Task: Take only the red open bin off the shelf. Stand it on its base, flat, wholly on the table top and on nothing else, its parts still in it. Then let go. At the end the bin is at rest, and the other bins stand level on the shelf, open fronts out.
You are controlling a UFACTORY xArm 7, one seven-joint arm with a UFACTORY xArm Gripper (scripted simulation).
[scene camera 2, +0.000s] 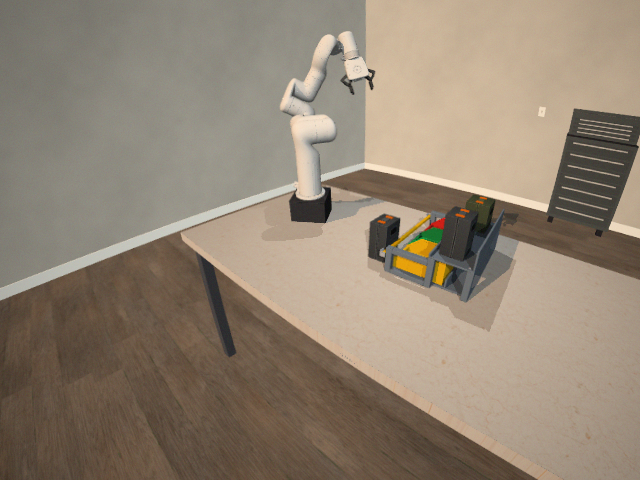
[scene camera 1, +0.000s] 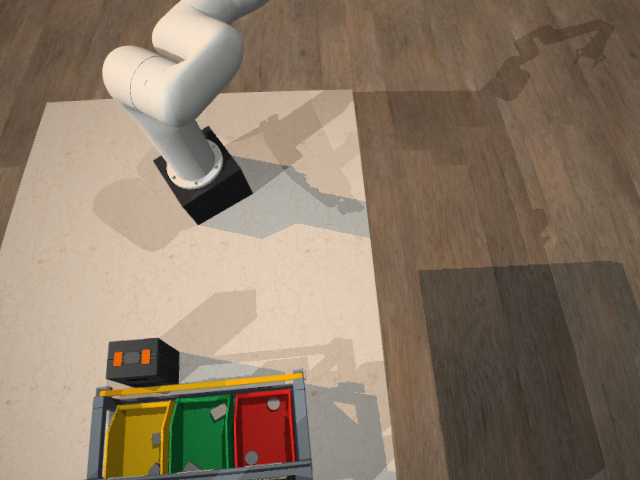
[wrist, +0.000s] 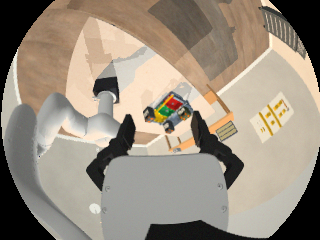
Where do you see a yellow bin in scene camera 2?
410,266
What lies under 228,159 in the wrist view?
My gripper.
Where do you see a red open bin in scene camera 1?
257,428
